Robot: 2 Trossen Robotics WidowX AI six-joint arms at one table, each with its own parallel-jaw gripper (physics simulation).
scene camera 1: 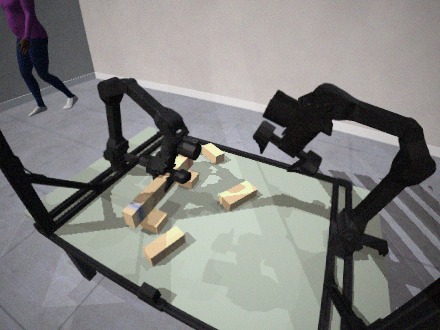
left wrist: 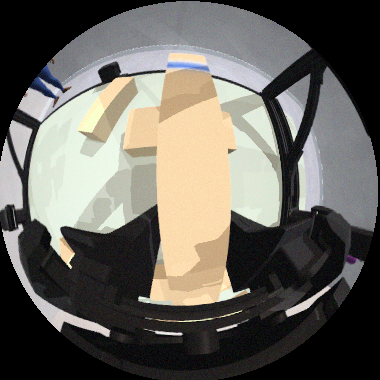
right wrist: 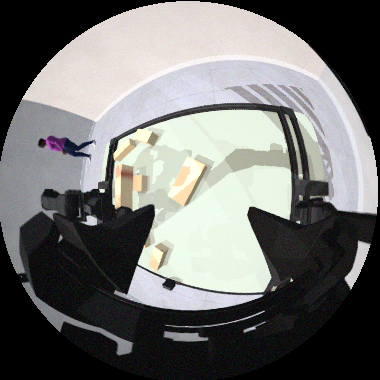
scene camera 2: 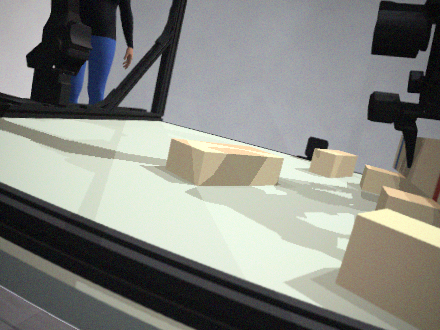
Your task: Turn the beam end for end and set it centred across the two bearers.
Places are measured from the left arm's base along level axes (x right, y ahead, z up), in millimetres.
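Pixels of known places: left gripper, between the fingertips: (scene camera 1: 160, 189) (left wrist: 186, 205); right gripper, between the fingertips: (scene camera 1: 274, 161) (right wrist: 203, 210); left arm's base, origin of its link: (scene camera 1: 119, 167) (left wrist: 291, 219) (right wrist: 106, 196); right arm's base, origin of its link: (scene camera 1: 340, 249) (right wrist: 301, 210) (scene camera 2: 48, 104).
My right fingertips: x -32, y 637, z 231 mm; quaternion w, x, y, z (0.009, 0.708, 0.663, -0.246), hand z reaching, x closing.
Observation:
Ahead of a thing's pixels: the offset from my right fingertips to its top centre. "spot": to the spot under its first point.
The beam {dx +76, dy -359, dz -142 mm} (scene camera 1: 150, 192) (scene camera 2: 422, 160) (left wrist: 194, 165) (right wrist: 124, 192) is long and tan, with a blue band at its near end in scene camera 1 and a red band towards the other end. It lies over two bearers. The blue-end bearer {dx +196, dy -359, dz -212 mm} (scene camera 1: 155, 220) (scene camera 2: 380, 179) (left wrist: 141, 131) shows on both sides of it, more to the left in the left wrist view. The red-end bearer {dx -44, dy -369, dz -212 mm} (scene camera 1: 190, 179) (right wrist: 141, 183) is partly hidden. Whether beam and bearers touch is unclear. My left gripper (scene camera 1: 168, 178) (left wrist: 186, 205) is shut on the beam's middle part. My right gripper (scene camera 1: 279, 157) (right wrist: 203, 210) is open, high above the table.
Loose blocks lie around: one near the front {spot: dx +271, dy -219, dz -206 mm} (scene camera 1: 165, 245) (scene camera 2: 332, 162) (left wrist: 109, 107) (right wrist: 158, 256), one right of the beam {dx -49, dy -110, dz -212 mm} (scene camera 1: 238, 195) (scene camera 2: 225, 165) (right wrist: 187, 181), one at the back {spot: dx -223, dy -301, dz -204 mm} (scene camera 1: 213, 153) (right wrist: 146, 136), and one beyond the beam's red end (scene camera 1: 184, 161) (right wrist: 125, 149). A black frame borders the table.

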